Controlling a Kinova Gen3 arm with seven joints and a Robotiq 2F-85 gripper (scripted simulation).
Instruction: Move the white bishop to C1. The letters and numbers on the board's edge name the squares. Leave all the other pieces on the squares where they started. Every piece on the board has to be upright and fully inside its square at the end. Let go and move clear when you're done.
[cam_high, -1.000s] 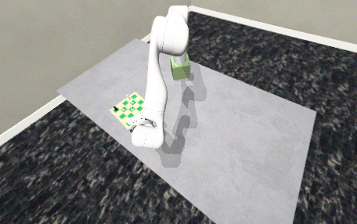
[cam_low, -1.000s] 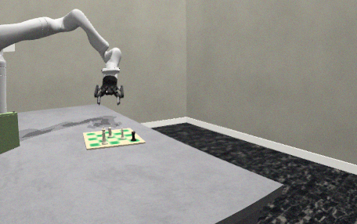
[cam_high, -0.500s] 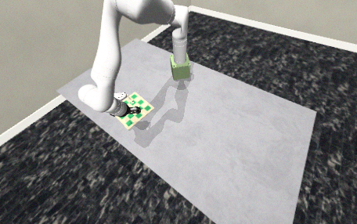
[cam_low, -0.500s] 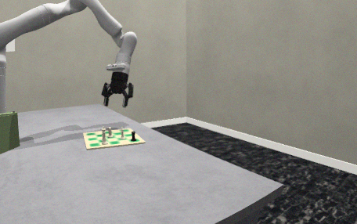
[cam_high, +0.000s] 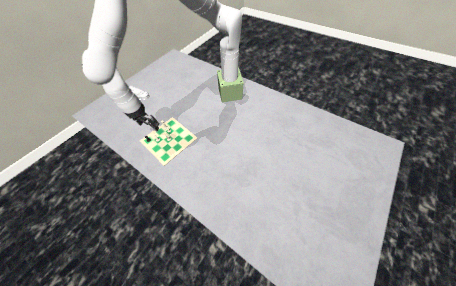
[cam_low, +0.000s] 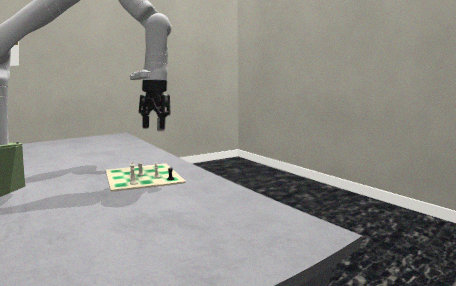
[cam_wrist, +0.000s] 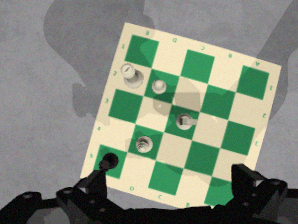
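Right now my hand is 130 mm above the black piece, 70 mm to the left of it and 10 mm short of it. Round my hand: crowned white chess piece (110 mm below, 100 mm behind, 40 mm to the right).
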